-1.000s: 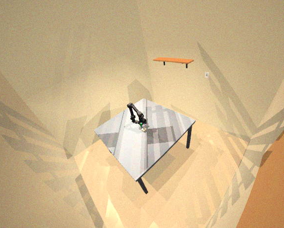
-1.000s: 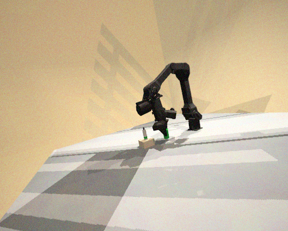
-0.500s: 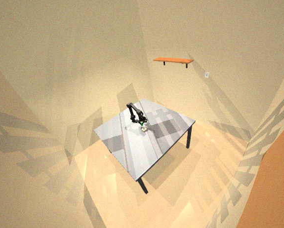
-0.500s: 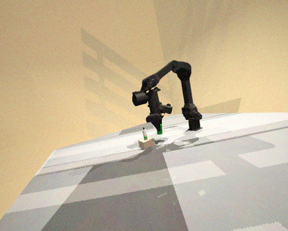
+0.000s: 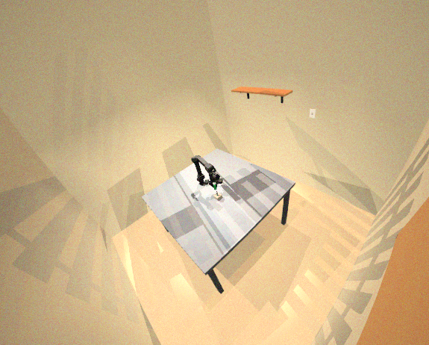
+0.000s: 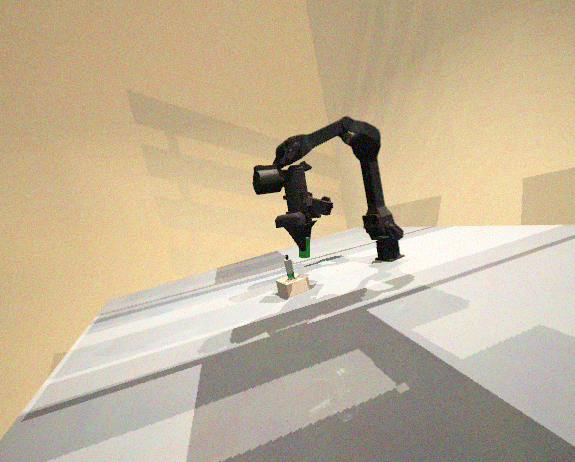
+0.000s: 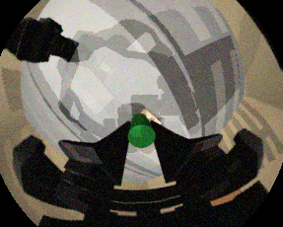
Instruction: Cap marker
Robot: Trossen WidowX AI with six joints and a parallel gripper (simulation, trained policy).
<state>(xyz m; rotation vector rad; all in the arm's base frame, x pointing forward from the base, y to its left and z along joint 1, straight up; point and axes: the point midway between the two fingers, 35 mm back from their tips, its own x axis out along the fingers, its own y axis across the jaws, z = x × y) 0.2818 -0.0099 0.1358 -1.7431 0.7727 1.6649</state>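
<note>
Right now the tan holder block is 40 mm ahead of my gripper tip, 20 mm to the right of it and 90 mm below it. From my gripper tip the other things lie so: green cap (10 mm above).
</note>
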